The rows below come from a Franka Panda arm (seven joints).
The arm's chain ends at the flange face. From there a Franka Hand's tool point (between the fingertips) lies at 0.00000 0.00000 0.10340 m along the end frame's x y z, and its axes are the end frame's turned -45 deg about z.
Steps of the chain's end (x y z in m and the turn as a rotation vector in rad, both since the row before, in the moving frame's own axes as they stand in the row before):
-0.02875, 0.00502, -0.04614, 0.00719, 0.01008, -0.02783
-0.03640, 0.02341, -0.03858, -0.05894, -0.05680, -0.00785
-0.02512, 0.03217, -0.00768, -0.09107, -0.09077, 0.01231
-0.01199, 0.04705, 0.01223, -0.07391, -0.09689, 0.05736
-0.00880, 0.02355, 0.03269, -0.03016, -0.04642, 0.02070
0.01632, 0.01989, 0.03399, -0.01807, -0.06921, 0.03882
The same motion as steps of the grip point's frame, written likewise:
-0.02261, -0.01659, -0.04615, -0.00204, 0.01221, -0.02783
-0.05074, -0.00900, -0.03893, -0.00151, -0.08184, -0.00785
-0.05377, 0.00493, -0.00853, -0.00021, -0.12858, 0.01231
-0.05415, 0.02276, 0.01146, 0.01625, -0.12077, 0.05736
-0.02846, 0.00918, 0.03253, 0.01150, -0.05415, 0.02070
-0.00883, 0.02175, 0.03373, 0.03616, -0.06172, 0.03882

